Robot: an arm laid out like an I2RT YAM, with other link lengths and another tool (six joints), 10 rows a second.
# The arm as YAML. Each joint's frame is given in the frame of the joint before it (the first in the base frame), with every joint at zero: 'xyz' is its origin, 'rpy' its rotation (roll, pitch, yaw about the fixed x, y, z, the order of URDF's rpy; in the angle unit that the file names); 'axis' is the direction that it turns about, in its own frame. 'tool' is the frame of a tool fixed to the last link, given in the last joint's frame.
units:
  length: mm
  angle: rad
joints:
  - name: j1
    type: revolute
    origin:
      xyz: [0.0, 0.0, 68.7]
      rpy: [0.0, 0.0, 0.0]
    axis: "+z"
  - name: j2
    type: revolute
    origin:
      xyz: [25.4, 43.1, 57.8]
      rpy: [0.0, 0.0, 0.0]
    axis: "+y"
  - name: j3
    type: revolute
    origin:
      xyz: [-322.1, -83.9, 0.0]
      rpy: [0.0, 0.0, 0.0]
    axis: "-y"
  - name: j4
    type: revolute
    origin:
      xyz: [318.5, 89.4, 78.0]
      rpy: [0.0, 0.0, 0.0]
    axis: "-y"
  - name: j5
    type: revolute
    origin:
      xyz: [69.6, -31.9, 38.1]
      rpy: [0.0, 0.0, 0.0]
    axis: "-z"
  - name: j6
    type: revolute
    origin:
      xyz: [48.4, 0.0, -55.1]
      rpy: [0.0, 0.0, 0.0]
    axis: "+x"
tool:
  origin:
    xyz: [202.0, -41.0, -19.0]
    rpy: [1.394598, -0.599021, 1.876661]
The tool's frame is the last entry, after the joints.
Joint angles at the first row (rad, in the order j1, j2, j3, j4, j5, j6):
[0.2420, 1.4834, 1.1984, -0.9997, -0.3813, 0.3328]
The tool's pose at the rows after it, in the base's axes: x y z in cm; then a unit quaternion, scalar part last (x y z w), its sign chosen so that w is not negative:
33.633 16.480 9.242 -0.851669 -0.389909 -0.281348 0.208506
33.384 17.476 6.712 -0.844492 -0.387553 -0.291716 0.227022
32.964 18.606 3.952 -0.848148 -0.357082 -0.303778 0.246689
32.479 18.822 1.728 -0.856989 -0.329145 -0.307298 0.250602
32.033 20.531 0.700 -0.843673 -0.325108 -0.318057 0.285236
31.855 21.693 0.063 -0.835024 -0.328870 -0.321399 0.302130
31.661 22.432 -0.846 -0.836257 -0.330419 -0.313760 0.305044
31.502 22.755 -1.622 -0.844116 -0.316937 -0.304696 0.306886
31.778 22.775 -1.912 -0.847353 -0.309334 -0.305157 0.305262
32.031 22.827 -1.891 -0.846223 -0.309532 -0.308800 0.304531
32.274 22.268 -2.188 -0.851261 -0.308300 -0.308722 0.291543
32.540 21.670 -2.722 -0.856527 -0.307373 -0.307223 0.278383
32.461 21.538 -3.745 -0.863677 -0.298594 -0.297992 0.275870
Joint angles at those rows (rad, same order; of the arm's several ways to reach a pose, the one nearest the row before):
[0.2420, 1.4834, 1.1210, -0.9154, -0.3756, 0.3702]
[0.2420, 1.4834, 1.0317, -0.8074, -0.4171, 0.3756]
[0.2421, 1.4845, 0.9295, -0.6701, -0.4580, 0.4473]
[0.2420, 1.4883, 0.8547, -0.5728, -0.4629, 0.5125]
[0.2421, 1.4998, 0.8028, -0.4839, -0.5373, 0.5244]
[0.2535, 1.5185, 0.7841, -0.4339, -0.5701, 0.5285]
[0.2752, 1.5494, 0.7841, -0.4091, -0.5667, 0.5442]
[0.2836, 1.5753, 0.7841, -0.3919, -0.5636, 0.5804]
[0.2833, 1.5856, 0.7841, -0.3767, -0.5591, 0.5984]
[0.2833, 1.5864, 0.7841, -0.3676, -0.5579, 0.5999]
[0.2836, 1.5868, 0.7841, -0.3683, -0.5301, 0.6033]
[0.2832, 1.5951, 0.7841, -0.3649, -0.5022, 0.6044]
[0.2836, 1.6253, 0.7841, -0.3519, -0.4946, 0.6209]

